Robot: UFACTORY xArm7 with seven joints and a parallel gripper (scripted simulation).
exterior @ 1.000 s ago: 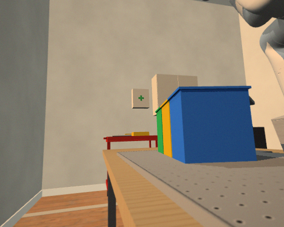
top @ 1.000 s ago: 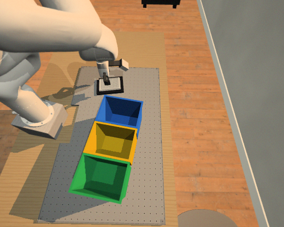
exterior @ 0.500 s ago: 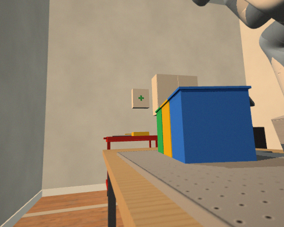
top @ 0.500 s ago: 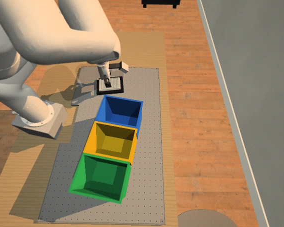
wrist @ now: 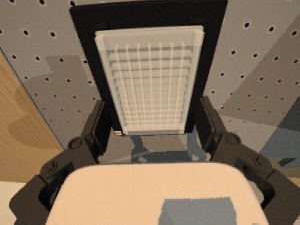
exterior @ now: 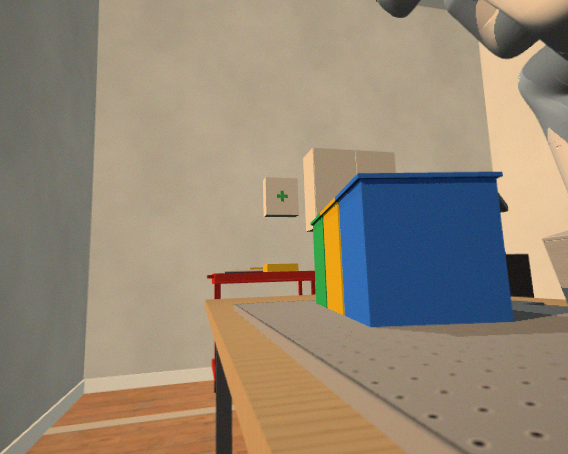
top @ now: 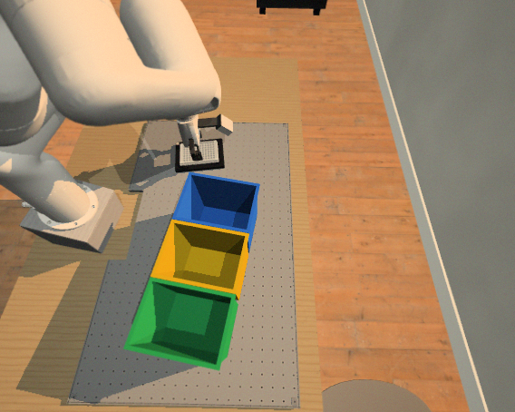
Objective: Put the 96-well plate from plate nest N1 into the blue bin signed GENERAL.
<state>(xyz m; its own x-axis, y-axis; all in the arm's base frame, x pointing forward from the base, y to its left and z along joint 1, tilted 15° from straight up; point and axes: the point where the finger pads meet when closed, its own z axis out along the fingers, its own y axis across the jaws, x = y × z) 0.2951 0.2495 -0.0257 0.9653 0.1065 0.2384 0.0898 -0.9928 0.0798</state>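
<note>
My hand is 30 mm above the 96-well plate. Also, from my hand: yellow bin (400 mm to the right, 70 mm ahead, 40 mm above); blue bin (270 mm to the right, 90 mm ahead, 40 mm above); black plate nest (40 mm below).
</note>
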